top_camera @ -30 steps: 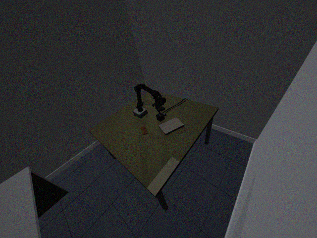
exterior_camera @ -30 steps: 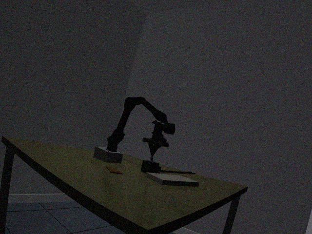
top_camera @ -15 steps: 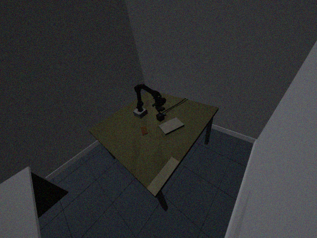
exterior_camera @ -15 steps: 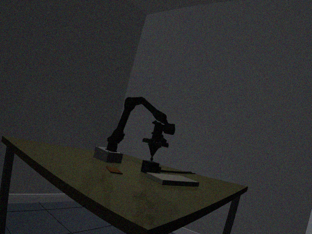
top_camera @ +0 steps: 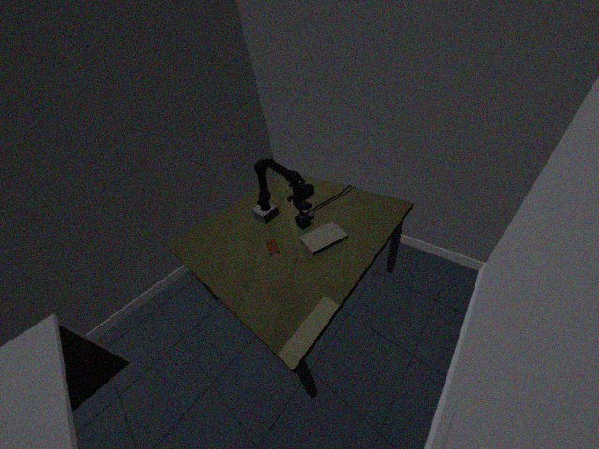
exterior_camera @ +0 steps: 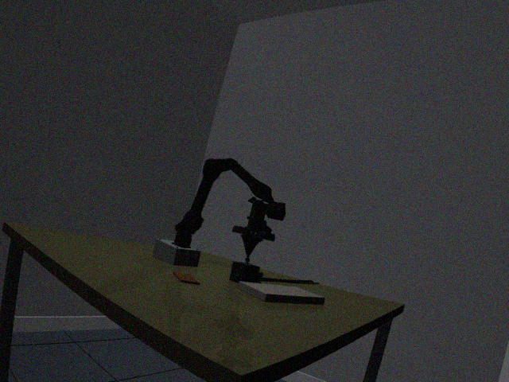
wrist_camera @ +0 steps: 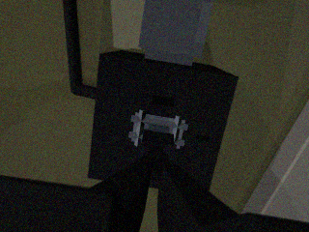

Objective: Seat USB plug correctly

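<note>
The dark USB plug is 2 cm below my gripper tip. From my gripper tip the other things lie so: small orange card (7 cm behind, 26 cm to the right, 11 cm below); then pale flat notebook (20 cm ahead, 6 cm to the right, 10 cm below).
</note>
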